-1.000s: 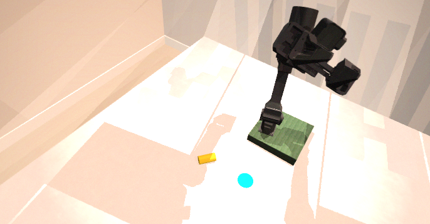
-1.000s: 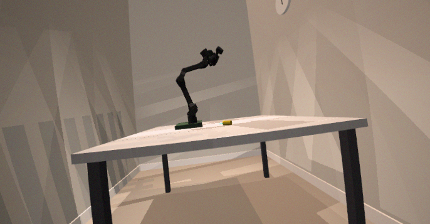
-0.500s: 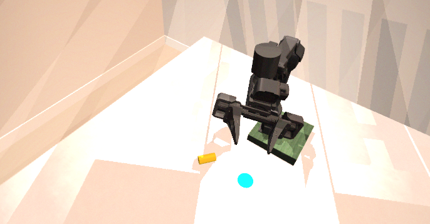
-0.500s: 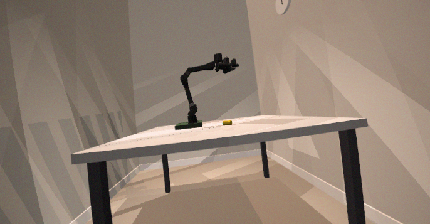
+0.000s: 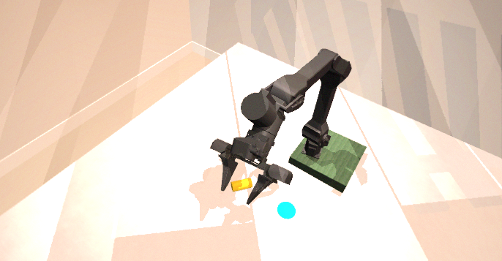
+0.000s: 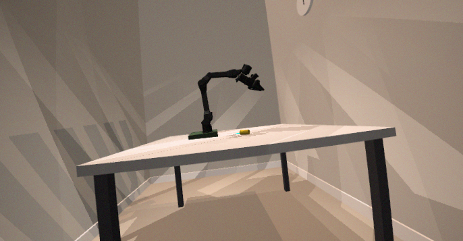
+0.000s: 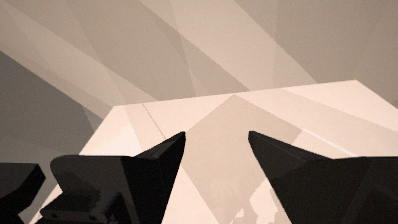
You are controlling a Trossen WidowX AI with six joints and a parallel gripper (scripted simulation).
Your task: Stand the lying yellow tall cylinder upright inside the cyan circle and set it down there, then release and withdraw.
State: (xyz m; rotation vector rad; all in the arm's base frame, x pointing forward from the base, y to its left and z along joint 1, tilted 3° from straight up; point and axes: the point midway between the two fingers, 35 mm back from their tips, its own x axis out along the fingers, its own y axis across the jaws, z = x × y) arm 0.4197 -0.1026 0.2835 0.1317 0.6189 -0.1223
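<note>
The yellow cylinder is 200 mm behind my gripper tip, 60 mm to the right of it and 290 mm below it. Round my gripper tip: cyan circle (190 mm behind, 110 mm to the left, 310 mm below).
</note>
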